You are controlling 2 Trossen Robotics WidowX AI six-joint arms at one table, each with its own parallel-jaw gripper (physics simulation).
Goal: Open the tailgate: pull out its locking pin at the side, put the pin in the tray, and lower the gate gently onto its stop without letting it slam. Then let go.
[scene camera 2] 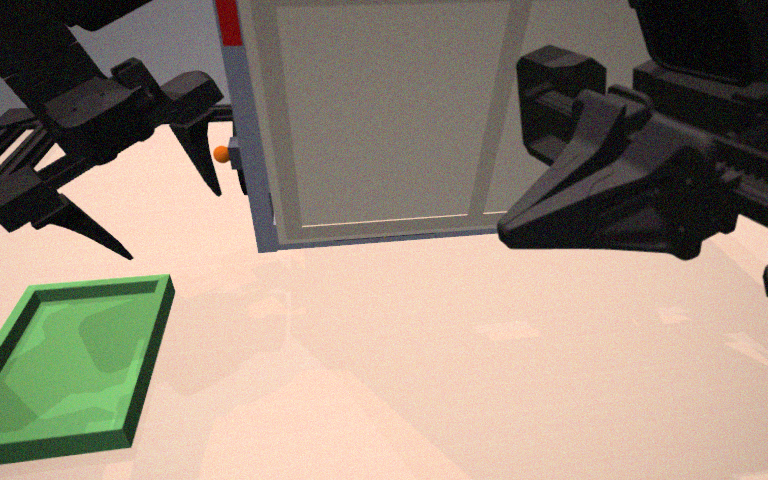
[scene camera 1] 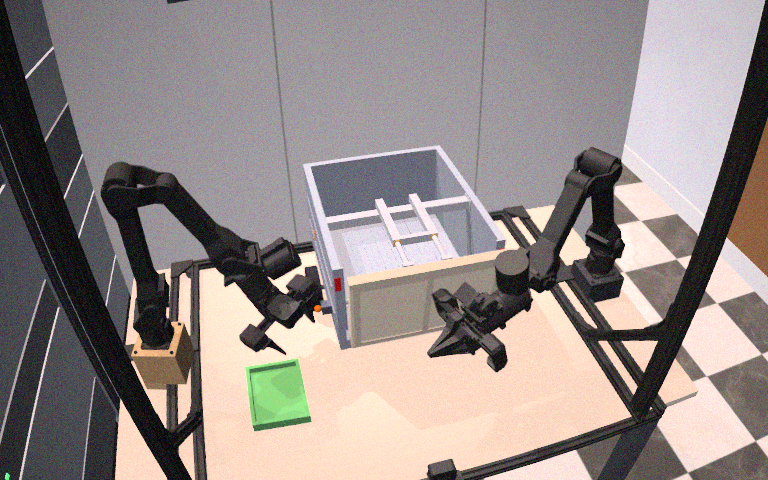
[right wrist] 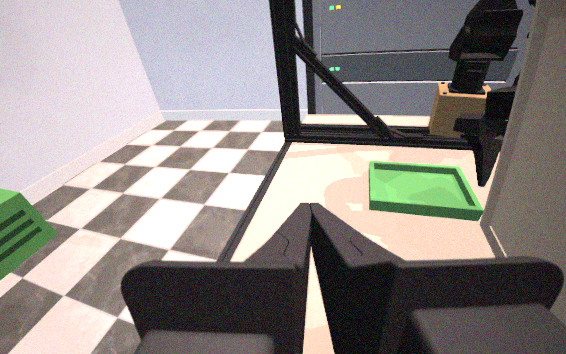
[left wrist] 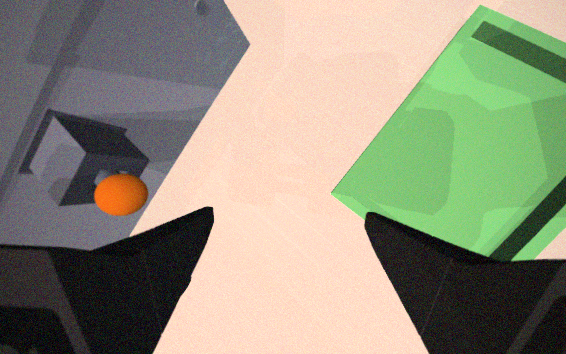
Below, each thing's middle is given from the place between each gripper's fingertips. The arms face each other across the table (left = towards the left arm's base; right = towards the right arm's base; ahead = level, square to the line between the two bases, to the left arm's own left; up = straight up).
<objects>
The orange-knobbed locking pin point(left wrist: 118, 194) is 25 cm ahead of my right hand, 12 cm to the left of it and 8 cm below it. From my right hand the other things lie so: grey truck bed point(scene camera 1: 358, 207) 36 cm ahead, 5 cm below, 4 cm to the right.
Right now the orange-knobbed locking pin is 80 mm to the right of my left hand, 60 mm above it and 20 mm ahead of it. Also, from my left hand: grey truck bed 240 mm to the right, 140 mm ahead, 90 mm above.
</objects>
